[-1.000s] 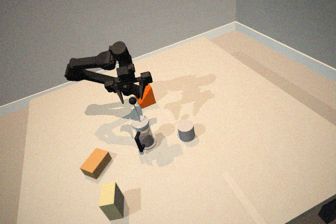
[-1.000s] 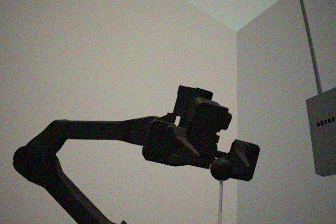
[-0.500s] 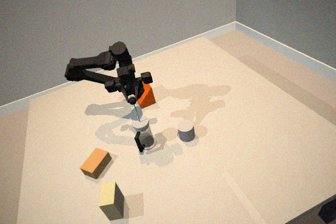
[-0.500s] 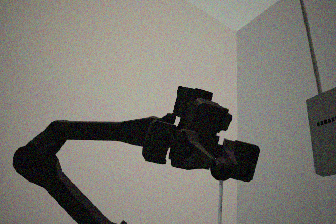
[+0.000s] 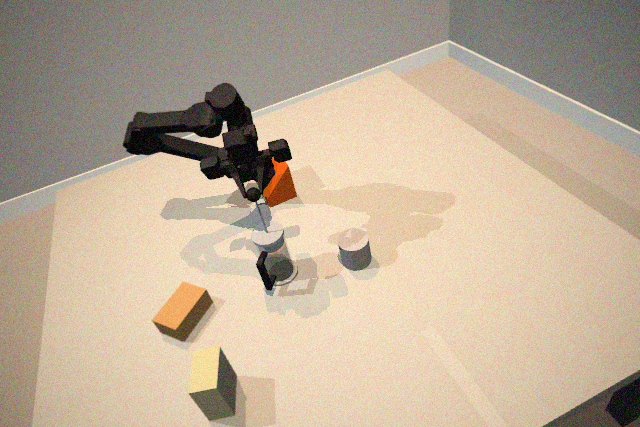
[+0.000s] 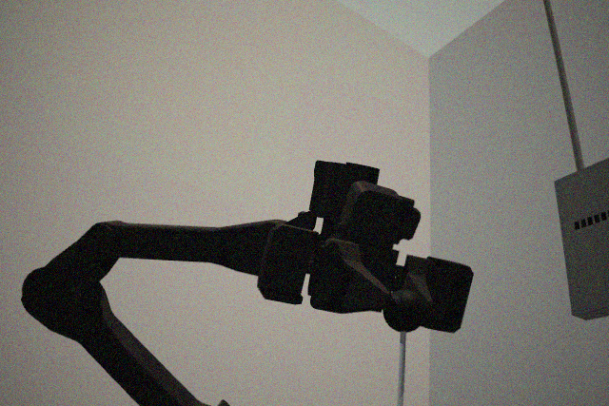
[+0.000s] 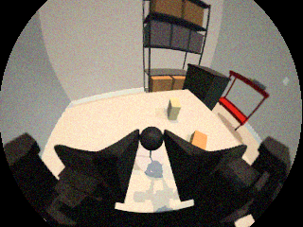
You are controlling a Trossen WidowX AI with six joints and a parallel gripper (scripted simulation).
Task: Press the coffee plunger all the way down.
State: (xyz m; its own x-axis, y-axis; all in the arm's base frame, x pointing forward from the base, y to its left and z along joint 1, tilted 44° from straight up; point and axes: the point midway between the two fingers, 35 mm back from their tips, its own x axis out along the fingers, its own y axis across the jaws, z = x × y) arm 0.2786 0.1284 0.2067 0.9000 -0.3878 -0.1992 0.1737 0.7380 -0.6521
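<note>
Now: gripper tip 10 mm short of the coffee press, 10 mm to the left of it and 130 mm above it. The rest, counted from my gripper tip: orange block: 20 mm ahead, 230 mm to the right, 230 mm below; grey cylinder: 30 mm ahead, 180 mm to the left, 220 mm below.
</note>
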